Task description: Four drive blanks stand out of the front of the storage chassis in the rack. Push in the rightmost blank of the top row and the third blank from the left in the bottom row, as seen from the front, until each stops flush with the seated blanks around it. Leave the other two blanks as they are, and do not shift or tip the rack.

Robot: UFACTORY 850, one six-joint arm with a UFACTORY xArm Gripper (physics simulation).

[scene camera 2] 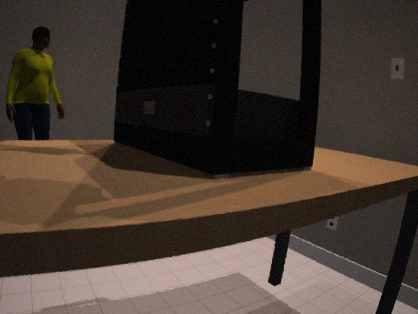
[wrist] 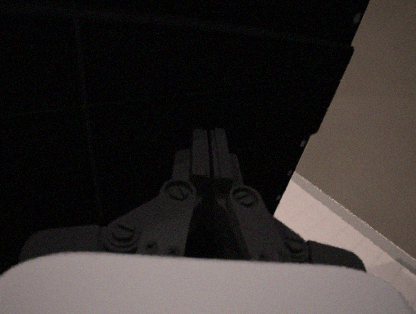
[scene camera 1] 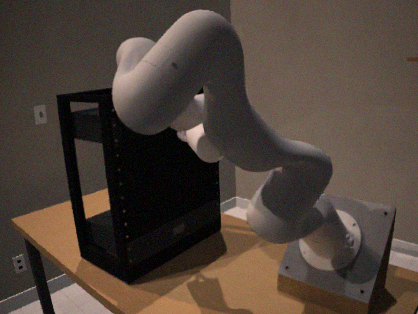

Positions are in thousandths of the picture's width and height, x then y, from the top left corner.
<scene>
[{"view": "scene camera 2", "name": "black rack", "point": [425, 311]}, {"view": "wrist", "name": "my gripper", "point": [489, 476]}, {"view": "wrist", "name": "black rack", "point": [244, 323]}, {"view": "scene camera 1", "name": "black rack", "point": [394, 635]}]
</scene>
